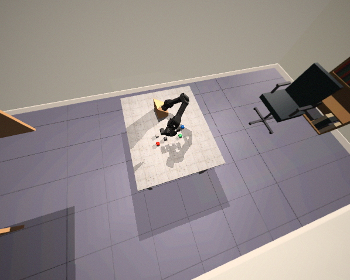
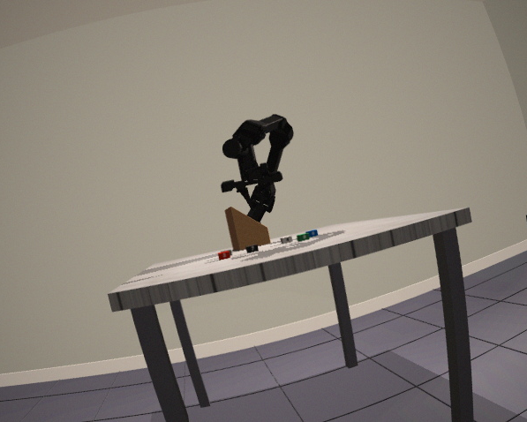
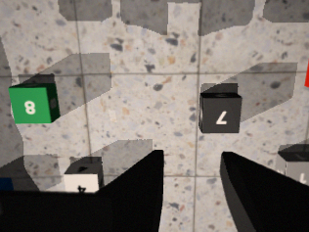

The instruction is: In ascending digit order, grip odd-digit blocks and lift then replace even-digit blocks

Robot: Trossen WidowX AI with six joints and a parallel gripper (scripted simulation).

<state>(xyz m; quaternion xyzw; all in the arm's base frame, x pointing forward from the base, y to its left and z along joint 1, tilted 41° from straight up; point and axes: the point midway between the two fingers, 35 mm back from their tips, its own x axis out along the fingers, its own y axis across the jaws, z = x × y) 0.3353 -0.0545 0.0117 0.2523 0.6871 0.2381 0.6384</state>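
Right now my gripper tip is 120 mm to the right of the green block and 110 mm above it. Also, from my gripper tip: red block (130 mm to the right, 110 mm below, 20 mm ahead); dark block (110 mm below, 40 mm to the right, 10 mm behind); white block (110 mm below, 90 mm to the left, 80 mm behind).
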